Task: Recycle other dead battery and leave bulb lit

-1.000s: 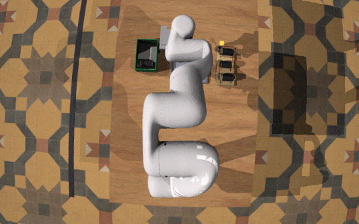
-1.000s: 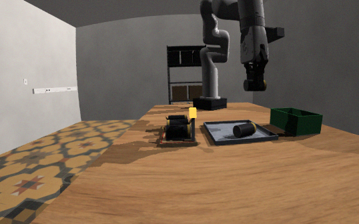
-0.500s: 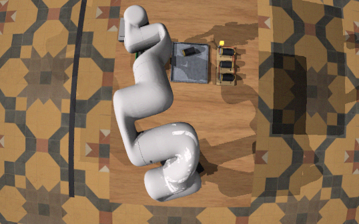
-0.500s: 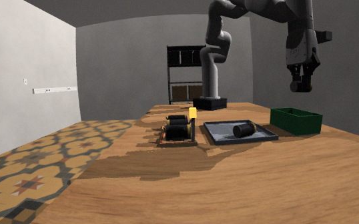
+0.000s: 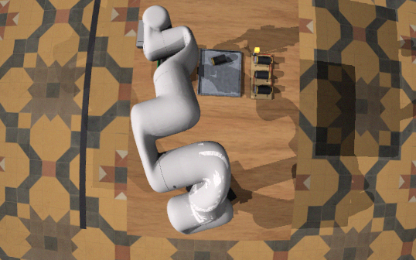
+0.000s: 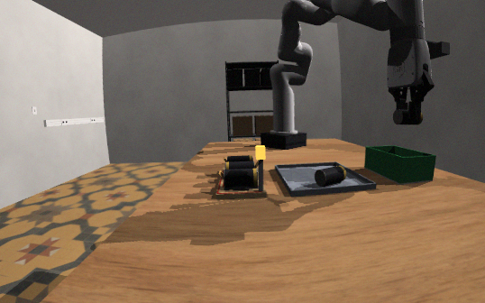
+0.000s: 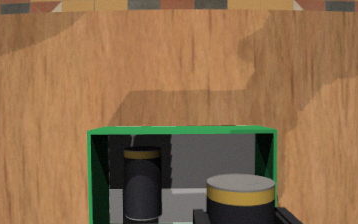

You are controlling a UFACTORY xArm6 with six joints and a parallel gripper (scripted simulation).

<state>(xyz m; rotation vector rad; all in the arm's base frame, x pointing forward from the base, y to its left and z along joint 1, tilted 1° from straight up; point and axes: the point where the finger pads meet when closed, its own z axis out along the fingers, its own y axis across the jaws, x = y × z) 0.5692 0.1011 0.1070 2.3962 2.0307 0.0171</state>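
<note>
My hand is 14 cm above the green recycling box, 3 cm past it and 1 cm to the right of it. Round my hand: grey tray (20 cm to the right, 15 cm below, 8 cm behind).
</note>
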